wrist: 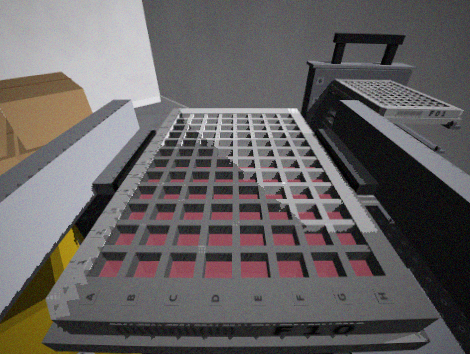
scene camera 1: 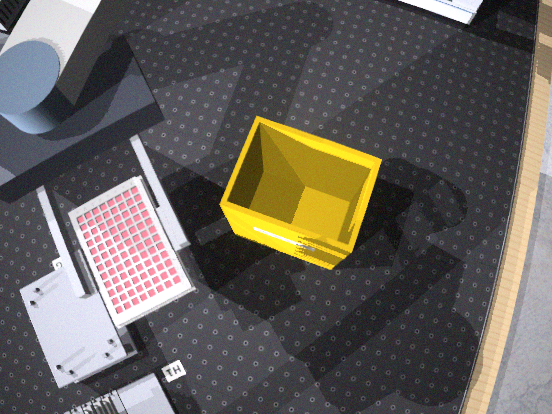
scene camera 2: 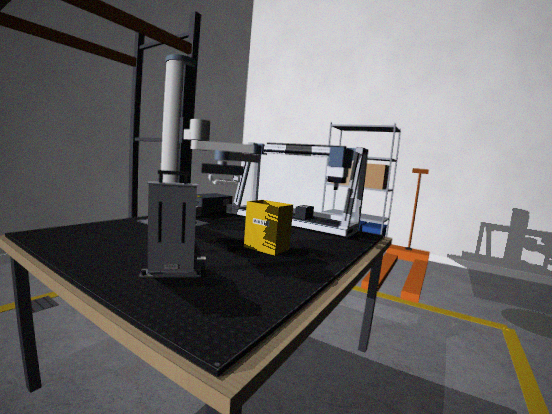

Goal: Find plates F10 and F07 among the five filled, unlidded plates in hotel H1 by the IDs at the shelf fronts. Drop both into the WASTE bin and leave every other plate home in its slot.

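Places are measured from the arm's base along level axes (x ahead, y left, z up), in metres.
Pixels of known places: gripper, fingertip midpoint: (wrist: 235,119) (scene camera 1: 134,271) (scene camera 2: 225,178).
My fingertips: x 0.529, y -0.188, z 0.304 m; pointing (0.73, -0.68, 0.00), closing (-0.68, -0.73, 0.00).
Ahead of a thing's pixels: the offset from my fingertips to its top centre. "*": to the spot under its first point. Level surfaces: height alone.
My gripper (scene camera 1: 131,254) (wrist: 235,119) is shut on the long sides of plate F10 {dz -0.007, dx -0.018, dy +0.017 m} (scene camera 1: 137,245) (wrist: 220,298), a white unlidded plate with pink-filled wells. The plate is held level, left of the bin in scene camera 1. The yellow WASTE bin {dz -0.091, dx +0.117, dy +0.162 m} (scene camera 1: 282,239) (scene camera 2: 254,239) (wrist: 37,325) stands upright; the part of its floor that shows is bare. Hotel H1 (scene camera 1: 145,397) (wrist: 313,92) shows in part at the bottom of scene camera 1 and at the right rear of the wrist view. Plate F01 {dz -0.025, dx -0.008, dy -0.241 m} (wrist: 395,95) is there near its top. No F07 label can be read.
A grey stand with small pegs {* dz -0.231, dx -0.135, dy -0.117 m} (scene camera 1: 75,327) is close beside the held plate. The H1 label {* dz -0.291, dx +0.018, dy -0.129 m} (scene camera 1: 174,370) lies on the dark table mat {dz -0.291 m} (scene camera 1: 400,310). A white gantry frame (scene camera 2: 363,175) stands behind the bin. The arm's column (scene camera 2: 172,120) stands at left.
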